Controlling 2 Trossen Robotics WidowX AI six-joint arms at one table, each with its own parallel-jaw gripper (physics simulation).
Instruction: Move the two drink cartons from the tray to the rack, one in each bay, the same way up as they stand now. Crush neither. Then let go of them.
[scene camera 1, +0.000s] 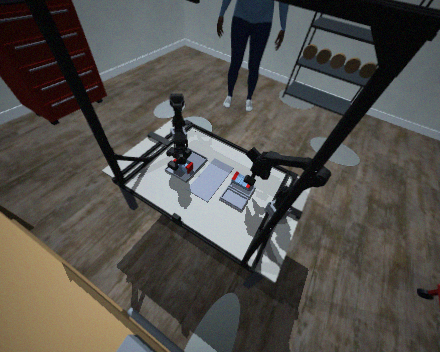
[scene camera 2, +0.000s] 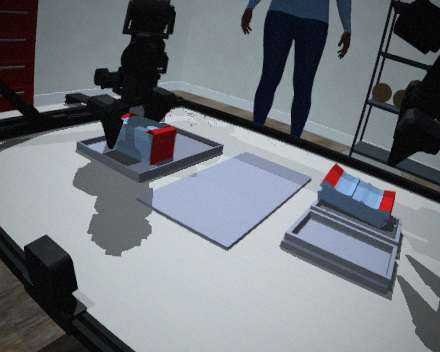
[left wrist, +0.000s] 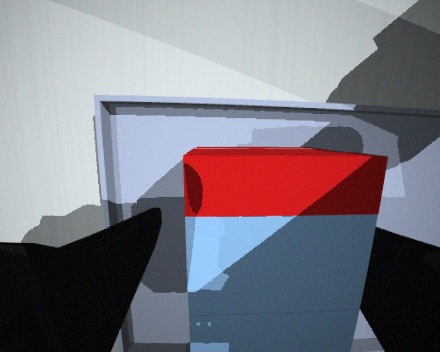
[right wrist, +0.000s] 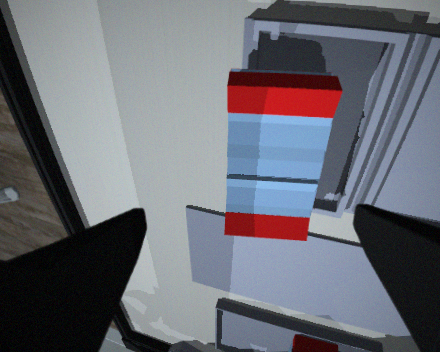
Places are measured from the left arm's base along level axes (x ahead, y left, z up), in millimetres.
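Pixels of known places: left gripper, fingertip midpoint: (scene camera 1: 179, 166) (scene camera 2: 127, 143) (left wrist: 237, 215); right gripper, fingertip midpoint: (scene camera 1: 249, 174) (scene camera 2: 392, 151) (right wrist: 249, 216).
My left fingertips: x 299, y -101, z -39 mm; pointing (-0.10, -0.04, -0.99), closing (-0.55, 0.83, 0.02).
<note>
For each thing: its middle in the pictures, then the offset to it from my left fingertips. "spot": a spot on its surface instead.
- light blue carton with red ends, body centre: (left wrist: 259, 266) (scene camera 2: 139, 137) (scene camera 1: 182, 164) 12 mm ahead, 20 mm left, 17 mm up
- grey tray, body centre: (left wrist: 309, 244) (scene camera 2: 153, 146) (right wrist: 286, 347) (scene camera 1: 186, 164) 7 mm back, 55 mm left, 9 mm down
- carton, body centre: (right wrist: 272, 161) (scene camera 2: 357, 195) (scene camera 1: 242, 180) 287 mm ahead, 329 mm left, 24 mm up
- two-bay rack, body centre: (right wrist: 376, 141) (scene camera 2: 351, 230) (scene camera 1: 238, 192) 340 mm ahead, 274 mm left, 7 mm down
- table's dark frame, surface spot: (scene camera 1: 175, 218) spot: 375 mm ahead, 156 mm right, 34 mm up
One light blue carton with red ends (scene camera 1: 189, 167) (scene camera 2: 162, 146) (left wrist: 280, 280) is on the grey tray (scene camera 1: 197, 170) (scene camera 2: 180, 167) (left wrist: 200, 101). My left gripper (scene camera 1: 179, 162) (scene camera 2: 131, 131) (left wrist: 237, 215) is open, its fingers on either side of this carton, with a gap showing at one finger. The other carton (scene camera 1: 242, 180) (scene camera 2: 352, 200) (right wrist: 275, 150) lies at the back bay of the two-bay rack (scene camera 1: 232, 206) (scene camera 2: 335, 263) (right wrist: 345, 34); its middle looks dented and its ends turn up. The front bay is empty. My right gripper (scene camera 1: 250, 180) (right wrist: 249, 216) is open and empty above that carton.
A flat grey plate (scene camera 1: 212, 180) (scene camera 2: 225, 200) (right wrist: 300, 270) lies between tray and rack. The table's dark frame (scene camera 1: 175, 218) runs around the edge, with uprights at both sides. A person (scene camera 1: 250, 45) (scene camera 2: 292, 60) stands beyond the table.
</note>
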